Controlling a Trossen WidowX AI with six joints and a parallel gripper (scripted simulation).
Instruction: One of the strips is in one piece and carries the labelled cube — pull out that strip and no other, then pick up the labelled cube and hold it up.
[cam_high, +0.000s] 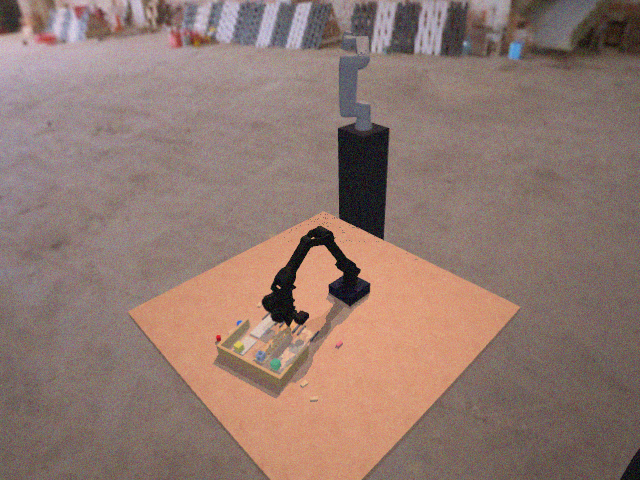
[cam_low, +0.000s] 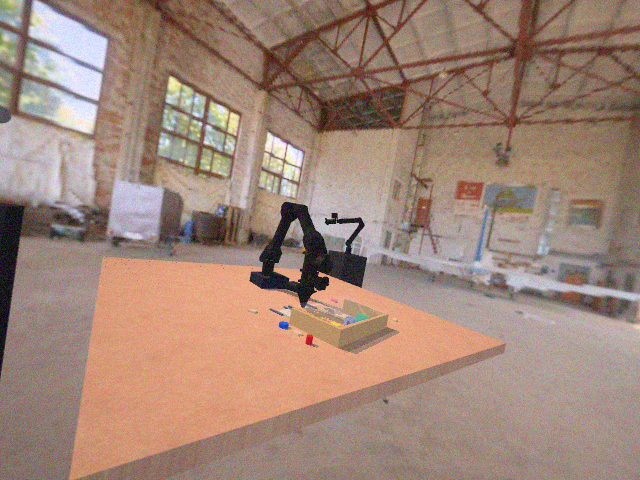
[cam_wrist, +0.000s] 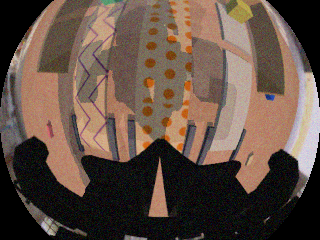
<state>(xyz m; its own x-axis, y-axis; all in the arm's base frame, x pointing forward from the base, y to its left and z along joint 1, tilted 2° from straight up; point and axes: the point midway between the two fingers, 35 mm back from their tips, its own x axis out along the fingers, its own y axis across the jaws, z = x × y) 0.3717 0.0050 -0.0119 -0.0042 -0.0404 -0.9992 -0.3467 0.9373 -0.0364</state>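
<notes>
Right now the pale blue labelled cube is 190 mm ahead of my gripper tip, 70 mm to the left of it and 10 mm above it.
</notes>
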